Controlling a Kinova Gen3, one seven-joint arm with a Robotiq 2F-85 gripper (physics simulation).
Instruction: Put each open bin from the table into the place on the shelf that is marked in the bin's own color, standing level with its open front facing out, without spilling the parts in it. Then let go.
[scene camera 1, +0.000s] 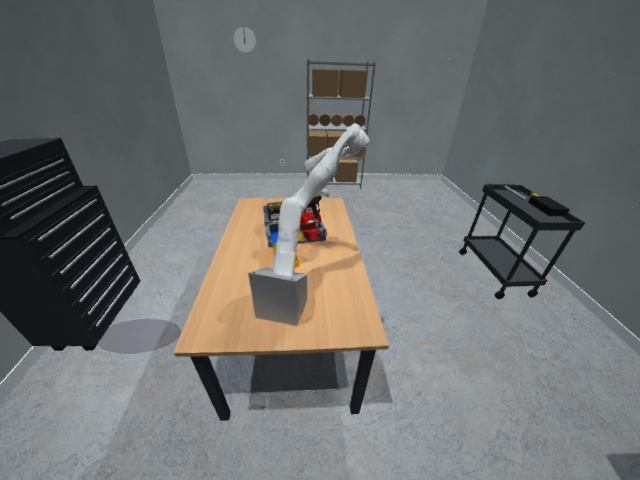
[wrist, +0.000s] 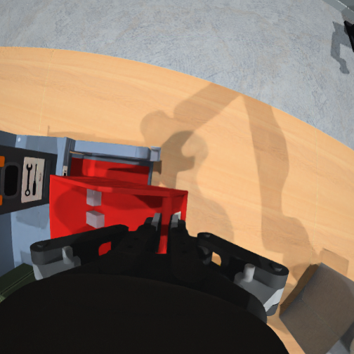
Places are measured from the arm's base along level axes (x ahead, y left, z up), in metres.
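Pixels of known places: gripper, fingertip midpoint: (scene camera 1: 315, 218); arm's base at its link origin: (scene camera 1: 283, 272).
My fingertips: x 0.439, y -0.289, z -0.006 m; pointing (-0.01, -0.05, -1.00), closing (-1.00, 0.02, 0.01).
Ahead of a thing's pixels: the offset from my fingertips to its top centre. "pt": to the spot under its first point. Level surfaces: height alone.
My gripper (scene camera 1: 316, 214) (wrist: 165, 222) is shut on the rim wall of the red bin {pt 0.004 m right, 0.144 m ahead, 0.070 m down} (scene camera 1: 309, 217) (wrist: 125, 212). The bin's inside faces the wrist camera, and two light grey parts (wrist: 93, 197) (wrist: 95, 218) show in it. The bin is at the right part of the blue-grey shelf {pt 0.078 m right, 0.041 m ahead, 0.176 m down} (scene camera 1: 324, 237) (wrist: 107, 149), overlapping the red-marked place (scene camera 1: 312, 234) (wrist: 112, 169) in the wrist view; whether they touch is unclear. A yellow marking {pt 0.065 m left, 0.122 m ahead, 0.194 m down} (scene camera 1: 300, 236) and a blue marking {pt 0.240 m left, 0.171 m ahead, 0.193 m down} (scene camera 1: 273, 236) show on the shelf. A yellow bin {pt 0.166 m left, 0.172 m back, 0.168 m down} (scene camera 1: 296, 262) stands nearer the robot base, mostly hidden by the arm.
A black case with a tool label (wrist: 33, 181) stands on the shelf beside the red bin. A dark green box {0.201 m left, 0.254 m ahead, 0.001 m down} (scene camera 1: 271, 207) (wrist: 16, 280) is at the shelf's left side. The grey robot base (scene camera 1: 279, 297) (wrist: 325, 300) stands on the wooden table {0.200 m down} (scene camera 1: 336, 310) (wrist: 240, 165).
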